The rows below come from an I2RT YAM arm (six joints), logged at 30 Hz.
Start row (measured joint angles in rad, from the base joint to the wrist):
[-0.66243 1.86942 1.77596 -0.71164 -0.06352 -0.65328]
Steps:
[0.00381 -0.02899 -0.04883 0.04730 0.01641 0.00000]
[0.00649 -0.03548 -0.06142 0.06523 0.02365 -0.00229]
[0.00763 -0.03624 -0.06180 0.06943 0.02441 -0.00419]
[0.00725 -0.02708 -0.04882 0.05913 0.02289 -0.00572]
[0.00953 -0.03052 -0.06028 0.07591 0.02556 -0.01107]
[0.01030 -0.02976 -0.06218 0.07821 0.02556 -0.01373]
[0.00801 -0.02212 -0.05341 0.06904 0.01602 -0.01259]
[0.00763 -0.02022 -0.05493 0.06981 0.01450 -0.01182]
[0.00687 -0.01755 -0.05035 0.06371 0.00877 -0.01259]
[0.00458 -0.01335 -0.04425 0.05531 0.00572 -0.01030]
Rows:
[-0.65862 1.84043 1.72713 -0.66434 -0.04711 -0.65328]
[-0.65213 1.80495 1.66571 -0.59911 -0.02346 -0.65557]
[-0.64450 1.76871 1.60391 -0.52968 0.00095 -0.65976]
[-0.63725 1.74163 1.55509 -0.47055 0.02384 -0.66548]
[-0.62772 1.71111 1.49481 -0.39464 0.04940 -0.67655]
[-0.61742 1.68135 1.43263 -0.31643 0.07496 -0.69028]
[-0.60941 1.65923 1.37922 -0.24739 0.09098 -0.70287]
[-0.60178 1.63901 1.32429 -0.17758 0.10548 -0.71469]
[-0.59491 1.62146 1.27394 -0.11387 0.11425 -0.72728]
[-0.59033 1.60811 1.22969 -0.05856 0.11997 -0.73758]

